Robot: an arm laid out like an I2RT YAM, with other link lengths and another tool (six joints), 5 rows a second.
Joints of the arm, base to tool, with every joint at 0 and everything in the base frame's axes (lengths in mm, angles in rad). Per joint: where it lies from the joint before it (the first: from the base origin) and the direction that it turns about. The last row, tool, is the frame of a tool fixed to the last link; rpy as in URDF.
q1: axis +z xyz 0 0 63.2
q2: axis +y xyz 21.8 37 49.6
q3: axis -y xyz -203.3 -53 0
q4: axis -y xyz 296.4 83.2 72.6
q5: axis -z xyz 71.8 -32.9 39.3
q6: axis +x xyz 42 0 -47.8
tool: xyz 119 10 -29 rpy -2.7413 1.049 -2.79
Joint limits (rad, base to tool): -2.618..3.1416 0..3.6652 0..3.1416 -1.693..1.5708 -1.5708..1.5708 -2.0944..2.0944
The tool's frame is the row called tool.
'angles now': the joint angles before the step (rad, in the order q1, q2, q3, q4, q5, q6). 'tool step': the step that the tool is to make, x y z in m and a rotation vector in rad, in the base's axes. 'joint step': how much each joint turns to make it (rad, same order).
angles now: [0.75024, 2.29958, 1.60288, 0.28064, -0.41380, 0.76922]
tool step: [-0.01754, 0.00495, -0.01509, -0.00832, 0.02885, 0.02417]
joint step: [0.02419, 0.01126, -0.02695, 0.01720, -0.00574, 0.01385]
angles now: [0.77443, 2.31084, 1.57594, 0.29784, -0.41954, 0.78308]
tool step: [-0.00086, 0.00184, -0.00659, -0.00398, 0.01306, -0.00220]
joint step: [0.00353, 0.02060, 0.01176, 0.00035, 0.00249, 0.00892]
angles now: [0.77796, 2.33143, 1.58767, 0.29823, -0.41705, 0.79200]
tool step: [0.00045, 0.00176, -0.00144, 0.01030, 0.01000, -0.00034]
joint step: [-0.00005, 0.01344, 0.00884, 0.01055, -0.00589, 0.01434]
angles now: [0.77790, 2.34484, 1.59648, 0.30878, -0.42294, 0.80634]
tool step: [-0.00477, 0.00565, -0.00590, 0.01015, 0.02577, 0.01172]
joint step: [0.00864, 0.02968, 0.01993, 0.00855, -0.01360, 0.02380]
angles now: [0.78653, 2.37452, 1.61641, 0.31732, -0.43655, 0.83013]
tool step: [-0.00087, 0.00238, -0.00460, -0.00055, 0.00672, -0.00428]
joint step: [0.00503, 0.01665, 0.00959, 0.00561, 0.00655, 0.00875]
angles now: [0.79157, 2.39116, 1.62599, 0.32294, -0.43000, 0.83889]
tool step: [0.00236, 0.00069, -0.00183, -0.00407, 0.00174, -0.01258]
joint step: [0.00078, 0.00892, 0.00994, -0.00321, 0.01276, 0.00468]
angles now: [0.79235, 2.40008, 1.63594, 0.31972, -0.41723, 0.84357]
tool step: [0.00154, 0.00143, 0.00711, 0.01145, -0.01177, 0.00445]
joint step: [-0.00119, -0.00747, 0.00443, 0.00332, -0.00497, -0.00294]
